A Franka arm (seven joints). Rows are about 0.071 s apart.
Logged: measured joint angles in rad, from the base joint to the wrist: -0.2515, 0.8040, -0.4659, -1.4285, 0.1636, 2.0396, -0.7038; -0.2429, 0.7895, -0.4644, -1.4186, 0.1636, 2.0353, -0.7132; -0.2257, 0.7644, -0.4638, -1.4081, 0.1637, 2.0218, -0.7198; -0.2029, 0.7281, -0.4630, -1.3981, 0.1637, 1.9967, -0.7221; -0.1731, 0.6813, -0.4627, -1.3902, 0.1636, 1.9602, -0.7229; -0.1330, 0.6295, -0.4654, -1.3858, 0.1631, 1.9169, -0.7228; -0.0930, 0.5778, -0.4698, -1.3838, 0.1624, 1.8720, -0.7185; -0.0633, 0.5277, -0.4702, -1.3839, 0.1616, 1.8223, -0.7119; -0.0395, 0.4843, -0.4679, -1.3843, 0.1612, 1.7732, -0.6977; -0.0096, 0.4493, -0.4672, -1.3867, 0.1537, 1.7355, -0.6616; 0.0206, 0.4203, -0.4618, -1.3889, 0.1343, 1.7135, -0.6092; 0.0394, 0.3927, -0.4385, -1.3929, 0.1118, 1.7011, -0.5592; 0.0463, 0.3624, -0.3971, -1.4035, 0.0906, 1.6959, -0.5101
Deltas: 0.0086, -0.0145, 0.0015, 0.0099, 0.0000, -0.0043, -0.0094; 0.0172, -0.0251, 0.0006, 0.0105, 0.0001, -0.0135, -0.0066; 0.0228, -0.0363, 0.0008, 0.0100, 0.0000, -0.0251, -0.0023; 0.0298, -0.0468, 0.0003, 0.0079, -0.0001, -0.0365, -0.0008; 0.0401, -0.0518, -0.0027, 0.0044, -0.0005, -0.0433, 0.0001; 0.0400, -0.0517, -0.0044, 0.0020, -0.0007, -0.0449, 0.0043; 0.0297, -0.0501, -0.0004, -0.0001, -0.0008, -0.0497, 0.0066; 0.0238, -0.0434, 0.0023, -0.0004, -0.0004, -0.0491, 0.0142; 0.0299, -0.0350, 0.0007, -0.0024, -0.0075, -0.0377, 0.0361; 0.0302, -0.0290, 0.0054, -0.0022, -0.0194, -0.0220, 0.0524; 0.0188, -0.0276, 0.0233, -0.0040, -0.0225, -0.0124, 0.0500; 0.0069, -0.0303, 0.0414, -0.0106, -0.0212, -0.0052, 0.0491
